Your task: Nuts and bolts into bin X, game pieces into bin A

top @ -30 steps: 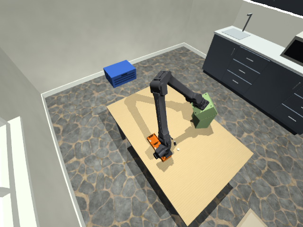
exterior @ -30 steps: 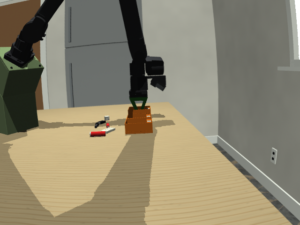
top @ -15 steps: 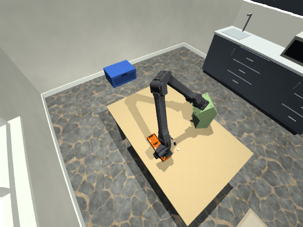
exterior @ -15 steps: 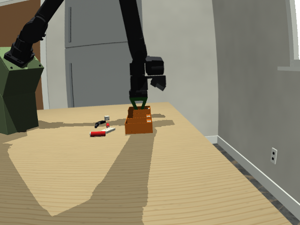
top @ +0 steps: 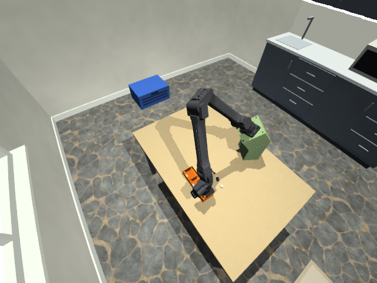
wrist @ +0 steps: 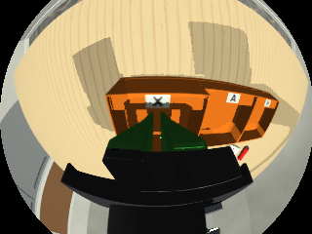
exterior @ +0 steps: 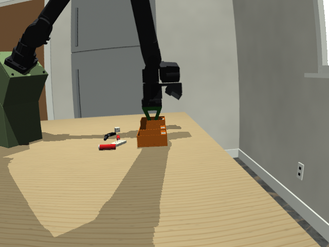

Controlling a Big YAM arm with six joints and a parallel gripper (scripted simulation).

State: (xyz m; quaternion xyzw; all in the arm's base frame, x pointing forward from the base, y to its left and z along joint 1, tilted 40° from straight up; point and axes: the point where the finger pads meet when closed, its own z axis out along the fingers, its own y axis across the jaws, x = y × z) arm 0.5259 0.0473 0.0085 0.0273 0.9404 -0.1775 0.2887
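The white die is 130 mm behind my hand, 50 mm to the left of it and 20 mm below it. Round my hand: black USB stick: 150 mm behind, 20 mm below, 10 mm to the right; then dark bolt: 170 mm behind, 60 mm to the right, 20 mm below; then orange three-compartment bin tray: 80 mm to the right, 10 mm behind.
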